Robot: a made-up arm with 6 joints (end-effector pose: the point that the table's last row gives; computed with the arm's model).
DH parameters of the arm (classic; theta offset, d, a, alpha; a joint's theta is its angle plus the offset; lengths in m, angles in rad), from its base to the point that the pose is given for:
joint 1: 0 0.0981 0 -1.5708
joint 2: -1.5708 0 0.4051 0
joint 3: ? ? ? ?
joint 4: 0 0.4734 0 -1.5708
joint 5: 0 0 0 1.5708
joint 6: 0 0.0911 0 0
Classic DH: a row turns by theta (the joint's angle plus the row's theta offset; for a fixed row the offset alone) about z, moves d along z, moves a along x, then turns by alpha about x.
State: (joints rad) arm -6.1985 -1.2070 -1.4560 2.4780 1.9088 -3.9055
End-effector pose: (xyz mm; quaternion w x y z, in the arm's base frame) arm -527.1 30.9 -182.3 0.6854 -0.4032 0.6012 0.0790
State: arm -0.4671 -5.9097 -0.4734 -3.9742 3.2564 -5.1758
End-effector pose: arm 110.7 -39.4 857.0 0.0280 -0.3553 0.9296 -0.0940
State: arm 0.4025 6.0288 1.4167 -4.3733 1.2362 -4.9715
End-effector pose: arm 280.2 231.8 716.4 0.4793 -0.2093 -0.4968 -0.6925
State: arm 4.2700 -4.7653 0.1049 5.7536 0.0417 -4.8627
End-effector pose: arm -395.9 -883.6 86.9 0.5677 0.7331 0.0802 -0.3658
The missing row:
joint 3: 1.5708 0.0224 0 1.5708
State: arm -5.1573 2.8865 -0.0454 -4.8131 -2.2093 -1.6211
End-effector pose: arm 145.9 188.9 -692.0 0.5495 -0.1500 0.4253 -0.7033
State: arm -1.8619 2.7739 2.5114 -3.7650 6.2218 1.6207
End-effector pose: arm 111.9 306.9 29.8 0.3649 -0.0798 0.4496 0.8113
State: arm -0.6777 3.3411 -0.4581 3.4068 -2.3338 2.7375
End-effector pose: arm -3.8 53.9 -712.0 0.6662 -0.1042 -0.4942 -0.5486
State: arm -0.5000 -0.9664 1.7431 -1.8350 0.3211 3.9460
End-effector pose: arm 44.6 -30.5 732.9 0.6860 0.3609 -0.0500 0.6298
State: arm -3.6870 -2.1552 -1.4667 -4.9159 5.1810 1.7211
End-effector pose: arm 102.8 4.5 -574.1 0.1450 -0.3138 -0.7484 -0.5660
